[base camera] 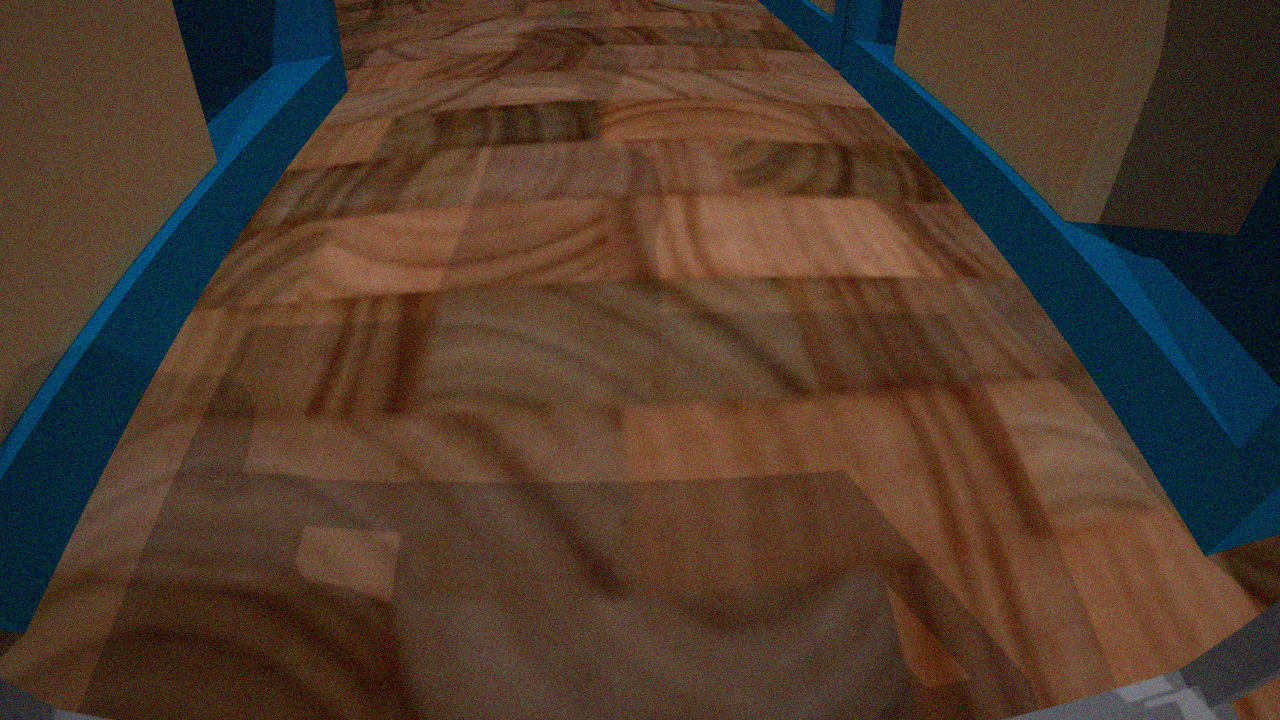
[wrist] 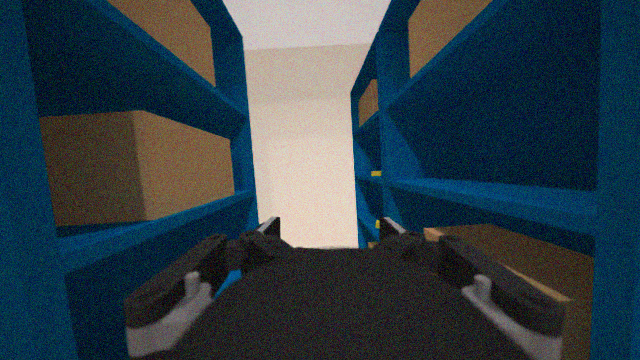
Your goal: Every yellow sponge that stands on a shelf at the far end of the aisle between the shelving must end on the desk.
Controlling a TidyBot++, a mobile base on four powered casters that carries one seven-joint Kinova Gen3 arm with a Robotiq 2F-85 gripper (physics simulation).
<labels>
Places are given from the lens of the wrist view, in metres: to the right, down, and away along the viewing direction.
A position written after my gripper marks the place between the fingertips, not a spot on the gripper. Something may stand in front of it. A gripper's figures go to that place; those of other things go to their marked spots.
my gripper (wrist: 329, 228): 0.01, 0.04, 0.16
blue shelving unit (wrist: 519, 121): 0.85, -0.25, 0.78
blue shelving unit (wrist: 70, 281): -0.83, 0.34, 0.60
</labels>
